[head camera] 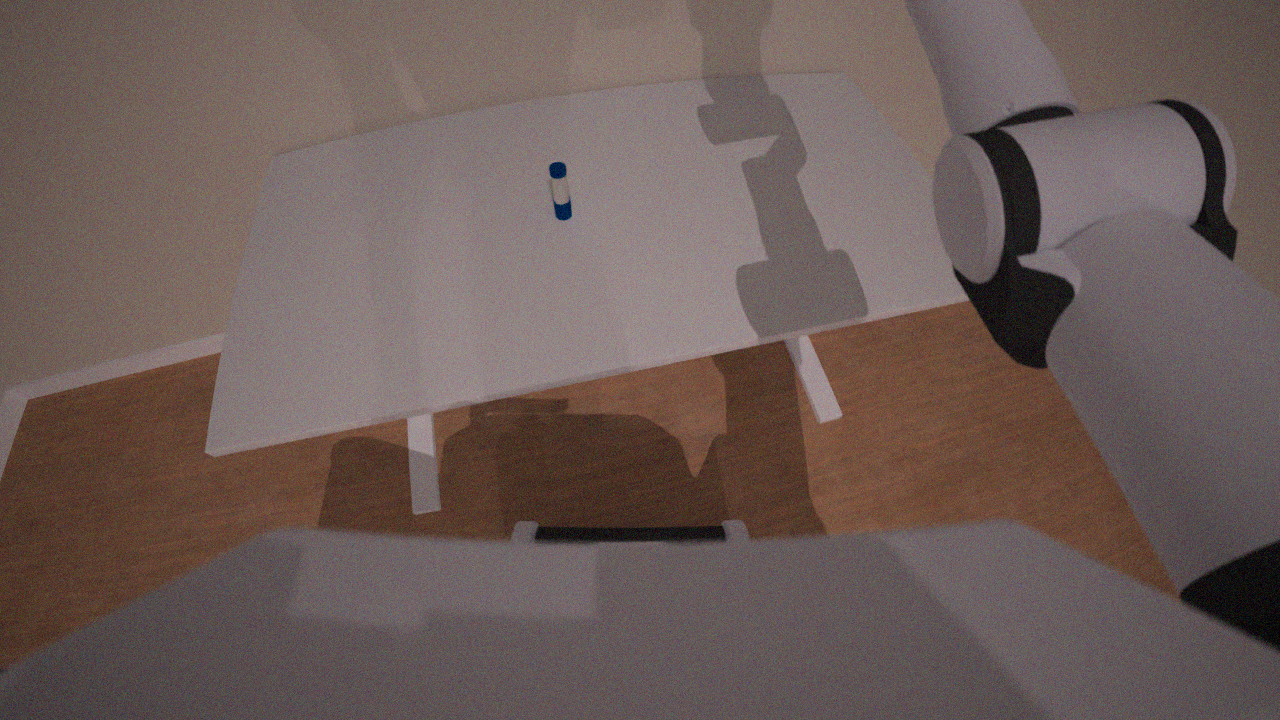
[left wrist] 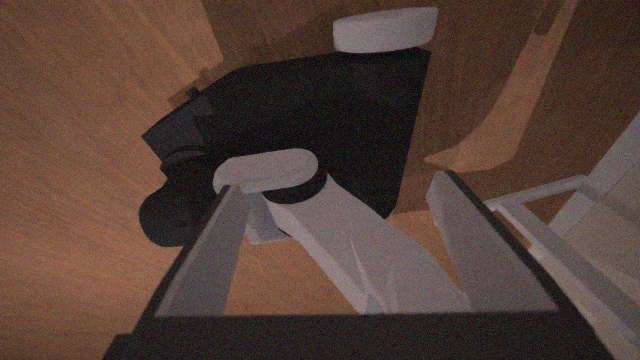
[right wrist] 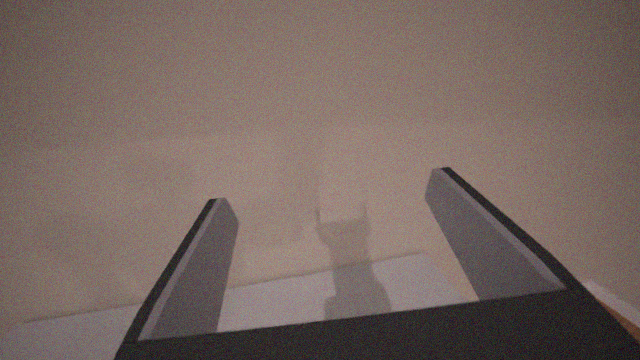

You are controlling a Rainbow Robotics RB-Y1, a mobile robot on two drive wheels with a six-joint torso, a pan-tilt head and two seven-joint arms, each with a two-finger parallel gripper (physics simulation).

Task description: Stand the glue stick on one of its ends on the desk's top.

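Frame: origin at the robot's base, x right, y down, z ahead, level; millimetres.
Where they show: left gripper, fingertip midpoint: (left wrist: 334, 190); right gripper, fingertip midpoint: (right wrist: 329, 196).
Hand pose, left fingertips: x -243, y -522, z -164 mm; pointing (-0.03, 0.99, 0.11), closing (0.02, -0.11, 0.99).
After its pixels a point has its place.
The glue stick (head camera: 561, 189) {z 547, x -125, y -798 mm} stands upright on the white desk (head camera: 537, 304) {z 351, x -158, y -720 mm} (right wrist: 75, 332) {z 797, x -648, y -720 mm}, toward the back and left of its middle in the head view. It has a blue top, a white middle and a blue bottom. My right gripper (right wrist: 329, 196) {z 554, x 179, y -1379 mm} is open and empty, facing the wall above the desk's back edge; its fingers are out of the head view. My left gripper (left wrist: 334, 190) {z -165, x -243, y -521 mm} is open and empty, pointing down past my own base, away from the desk top. The glue stick does not show in either wrist view.
My right arm (head camera: 1100, 179) {z 27, x 207, y -1298 mm} hangs over the desk's right side in the head view. A wall (head camera: 179, 89) {z 805, x -997, y -932 mm} (right wrist: 320, 90) {z 1076, x 156, y -1397 mm} rises behind the desk. My black base (left wrist: 320, 110) {z -149, x -142, y -169 mm} stands on the wooden floor (left wrist: 75, 150) {z -929, x -64, y -1 mm}. Pale bars (left wrist: 565, 240) show at the left wrist view's right.
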